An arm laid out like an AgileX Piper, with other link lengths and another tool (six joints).
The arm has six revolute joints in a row. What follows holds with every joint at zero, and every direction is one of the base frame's. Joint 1 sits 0.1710 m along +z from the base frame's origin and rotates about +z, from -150.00 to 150.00 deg. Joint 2 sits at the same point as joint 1 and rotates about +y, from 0.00 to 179.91 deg. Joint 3 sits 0.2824 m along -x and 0.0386 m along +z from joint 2 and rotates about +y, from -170.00 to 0.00 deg. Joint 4 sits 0.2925 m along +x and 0.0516 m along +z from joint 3 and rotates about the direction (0.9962, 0, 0.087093), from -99.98 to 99.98 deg. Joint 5 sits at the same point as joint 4 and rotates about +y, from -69.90 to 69.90 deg. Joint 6 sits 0.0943 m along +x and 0.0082 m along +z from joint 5 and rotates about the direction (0.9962, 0, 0.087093), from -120.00 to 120.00 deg. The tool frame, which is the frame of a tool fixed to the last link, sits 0.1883 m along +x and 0.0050 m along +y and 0.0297 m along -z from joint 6; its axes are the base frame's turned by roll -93.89, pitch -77.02 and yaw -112.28 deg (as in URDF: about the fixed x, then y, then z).
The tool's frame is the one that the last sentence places.
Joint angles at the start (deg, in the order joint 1, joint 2, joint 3, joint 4, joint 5, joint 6):
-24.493, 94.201, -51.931, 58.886, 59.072, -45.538
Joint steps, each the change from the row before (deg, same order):
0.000, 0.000, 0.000, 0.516, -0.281, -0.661
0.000, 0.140, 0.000, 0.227, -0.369, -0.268
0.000, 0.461, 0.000, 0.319, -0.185, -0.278
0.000, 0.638, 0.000, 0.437, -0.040, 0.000
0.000, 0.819, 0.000, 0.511, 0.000, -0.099
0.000, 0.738, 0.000, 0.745, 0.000, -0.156
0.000, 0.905, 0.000, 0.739, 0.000, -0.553
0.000, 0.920, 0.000, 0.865, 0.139, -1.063
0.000, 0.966, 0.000, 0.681, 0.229, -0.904
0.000, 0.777, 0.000, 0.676, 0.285, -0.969
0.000, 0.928, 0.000, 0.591, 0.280, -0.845
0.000, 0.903, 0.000, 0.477, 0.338, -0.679
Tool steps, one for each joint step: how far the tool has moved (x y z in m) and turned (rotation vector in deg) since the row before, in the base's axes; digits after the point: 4 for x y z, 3 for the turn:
0.0024, -0.0005, 0.0006, -0.108, -0.643, -0.067
0.0017, -0.0009, -0.0010, -0.150, -0.200, -0.214
0.0010, 0.0000, -0.0021, 0.170, 0.102, -0.138
0.0007, 0.0009, -0.0023, 0.549, 0.429, -0.297
0.0006, 0.0012, -0.0030, 0.658, 0.520, -0.256
0.0014, 0.0014, -0.0020, 0.759, 0.337, -0.374
0.0011, 0.0013, -0.0032, 0.643, 0.245, -0.123
0.0010, 0.0016, -0.0029, 0.606, -0.079, 0.200
0.0001, 0.0018, -0.0034, 0.632, 0.127, 0.264
0.0002, 0.0018, -0.0022, 0.563, -0.086, 0.331
-0.0003, 0.0018, -0.0032, 0.619, 0.148, 0.294
-0.0008, 0.0019, -0.0031, 0.650, 0.267, 0.297

